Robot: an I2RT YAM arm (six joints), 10 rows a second.
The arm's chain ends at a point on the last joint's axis. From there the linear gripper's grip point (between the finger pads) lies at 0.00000 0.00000 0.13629 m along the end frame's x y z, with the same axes.
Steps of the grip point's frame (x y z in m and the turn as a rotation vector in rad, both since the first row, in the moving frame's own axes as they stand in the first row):
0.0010, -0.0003, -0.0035, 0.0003, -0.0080, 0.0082
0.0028, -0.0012, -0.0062, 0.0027, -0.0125, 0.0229
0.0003, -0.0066, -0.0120, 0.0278, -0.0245, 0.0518
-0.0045, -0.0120, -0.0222, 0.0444, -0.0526, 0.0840
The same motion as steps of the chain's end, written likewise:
0.0021, -0.0003, -0.0035, 0.0003, -0.0080, 0.0082
0.0045, -0.0008, -0.0062, 0.0027, -0.0125, 0.0229
0.0035, -0.0027, -0.0119, 0.0278, -0.0245, 0.0518
0.0024, -0.0057, -0.0219, 0.0444, -0.0526, 0.0840

